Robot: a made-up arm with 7 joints.
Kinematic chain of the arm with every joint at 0, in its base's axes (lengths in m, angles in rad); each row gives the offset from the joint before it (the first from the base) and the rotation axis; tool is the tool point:
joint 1: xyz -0.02 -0.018 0.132 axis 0 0.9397 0.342
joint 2: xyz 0 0.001 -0.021 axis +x
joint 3: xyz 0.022 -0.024 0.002 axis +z
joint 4: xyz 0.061 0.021 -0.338 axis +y
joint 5: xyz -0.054 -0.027 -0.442 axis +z
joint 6: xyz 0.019 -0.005 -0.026 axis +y
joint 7: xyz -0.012 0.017 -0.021 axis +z
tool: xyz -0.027 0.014 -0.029
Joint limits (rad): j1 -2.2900..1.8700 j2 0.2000..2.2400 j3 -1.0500..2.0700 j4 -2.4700..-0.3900 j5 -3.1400..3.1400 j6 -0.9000..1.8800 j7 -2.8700..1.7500
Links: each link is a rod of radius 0.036 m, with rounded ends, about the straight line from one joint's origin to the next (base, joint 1, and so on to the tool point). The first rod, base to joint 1, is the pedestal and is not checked.
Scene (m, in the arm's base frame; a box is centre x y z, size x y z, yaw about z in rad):
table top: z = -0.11
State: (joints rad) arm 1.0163 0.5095 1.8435 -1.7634 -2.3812 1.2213 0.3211
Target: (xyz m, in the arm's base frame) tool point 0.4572 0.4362 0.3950
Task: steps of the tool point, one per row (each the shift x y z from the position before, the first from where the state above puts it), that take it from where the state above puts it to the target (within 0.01 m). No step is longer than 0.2 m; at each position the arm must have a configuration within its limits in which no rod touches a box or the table.
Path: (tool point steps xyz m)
1: 0.1145 0.0610 0.0587
2: 0.1401 0.0325 0.0456
3: 0.1553 0.0002 0.0247
4: 0.1582 -0.0329 -0.0009
5: 0.1494 -0.0635 -0.0276

